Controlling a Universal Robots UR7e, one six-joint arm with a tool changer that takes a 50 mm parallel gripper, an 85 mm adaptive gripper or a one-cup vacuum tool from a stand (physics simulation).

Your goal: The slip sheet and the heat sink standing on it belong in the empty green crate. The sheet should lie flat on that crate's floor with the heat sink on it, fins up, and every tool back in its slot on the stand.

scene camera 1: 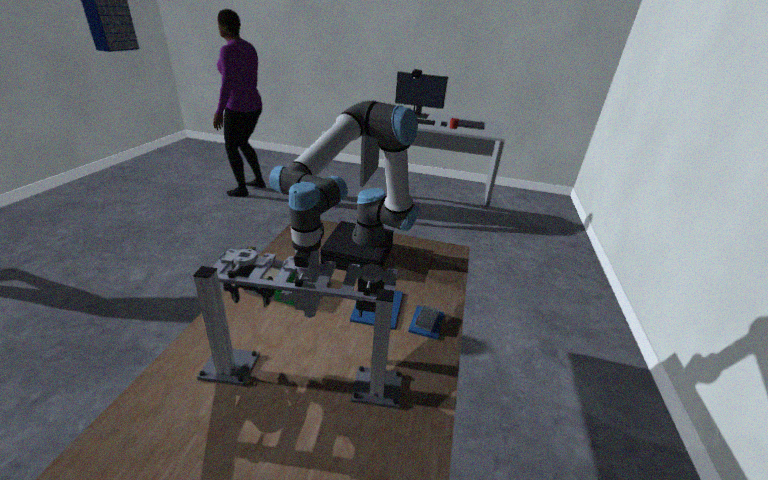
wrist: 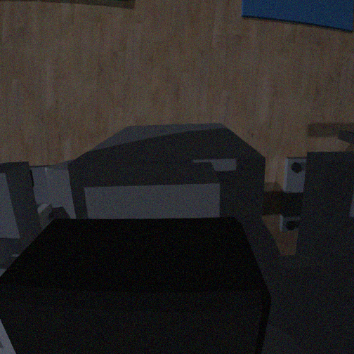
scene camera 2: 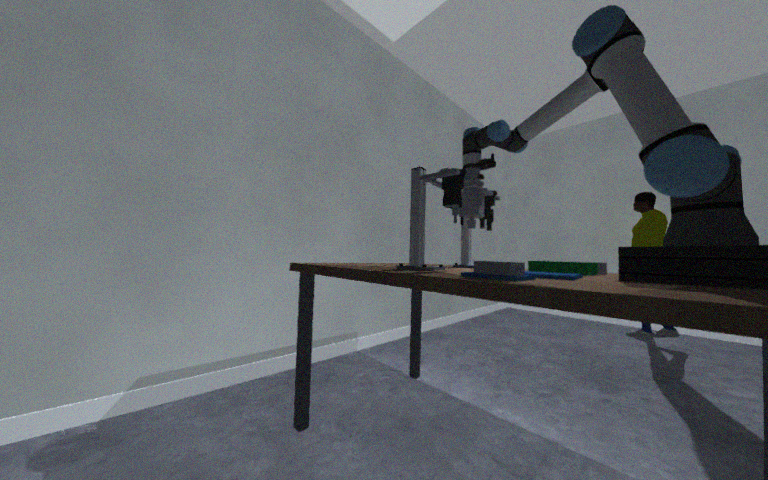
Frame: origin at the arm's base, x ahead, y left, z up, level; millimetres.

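Seen in the pictures: hand, tool point: (scene camera 2: 472, 180); arm's base, link origin: (scene camera 1: 368, 237) (scene camera 2: 707, 247).
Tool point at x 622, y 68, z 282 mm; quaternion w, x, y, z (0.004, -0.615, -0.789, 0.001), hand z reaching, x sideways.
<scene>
Pixels of each thing's top centre, then the offset from my tool point to it.
- grey heat sink, top centre: (scene camera 2: 498, 261) (scene camera 1: 428, 314) dx -300, dy +307, dz -330 mm
- green crate, top centre: (scene camera 1: 287, 277) (scene camera 2: 568, 261) dx -258, dy -262, dz -327 mm
- grey vacuum tool, top centre: (scene camera 1: 309, 305) (scene camera 2: 471, 220) dx +1, dy +0, dz -166 mm
The grey heat sink (scene camera 1: 428, 318) (scene camera 2: 498, 267) stands on a thin blue sheet (scene camera 1: 415, 326) (scene camera 2: 498, 276) at the table's right side; its fins are too small to make out. The green crate (scene camera 1: 284, 295) (scene camera 2: 563, 267) lies behind the tool stand and is largely hidden in scene camera 1. The arm's wrist is down at the stand's middle slot, right over the grey vacuum tool (scene camera 1: 308, 312) (scene camera 2: 471, 224). Whether the two are locked together cannot be seen. Nothing hangs from that tool's lower end. The wrist view shows its grey body close up, without the cup.
The tool stand (scene camera 1: 218, 328) (scene camera 2: 417, 220) spans the table. The adaptive gripper with black fingers hangs in its left slot, the parallel gripper in its right one, seen from scene camera 1. A larger flat blue piece (scene camera 1: 390, 316) (scene camera 2: 557, 275) (wrist: 305, 12) lies between crate and heat sink.
</scene>
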